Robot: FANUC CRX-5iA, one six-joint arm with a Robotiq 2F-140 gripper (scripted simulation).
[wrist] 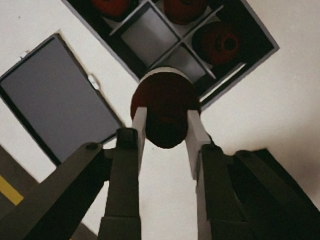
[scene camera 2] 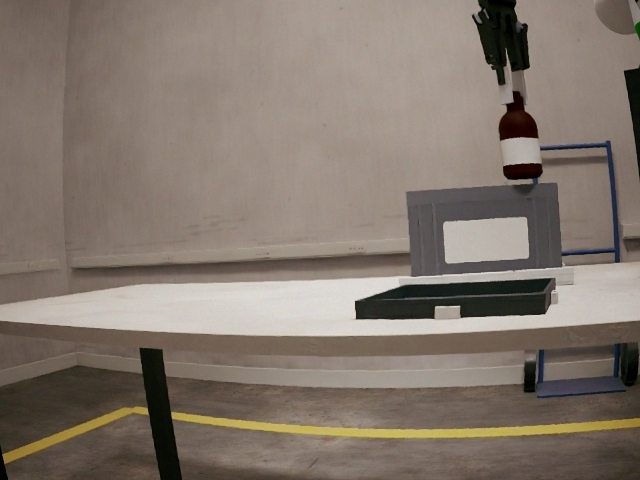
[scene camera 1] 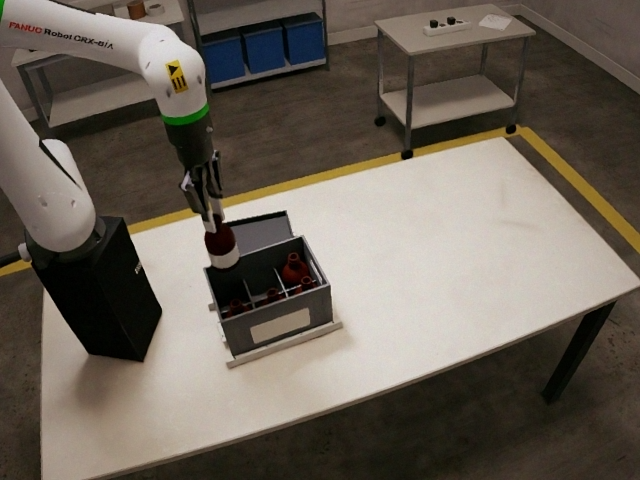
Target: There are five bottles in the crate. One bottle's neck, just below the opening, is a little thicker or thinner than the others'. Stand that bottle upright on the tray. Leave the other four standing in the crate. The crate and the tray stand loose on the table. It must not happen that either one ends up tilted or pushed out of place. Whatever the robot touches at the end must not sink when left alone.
Observation:
In view: the gripper (scene camera 2: 514,104), a dark tray (scene camera 2: 520,297) and a crate (scene camera 2: 486,229).
The dark tray also shows in scene camera 1 (scene camera 1: 251,233). The crate also shows in the wrist view (wrist: 136,43) and in scene camera 1 (scene camera 1: 295,314). The gripper shows as well in the wrist view (wrist: 166,123) and in scene camera 1 (scene camera 1: 215,224).

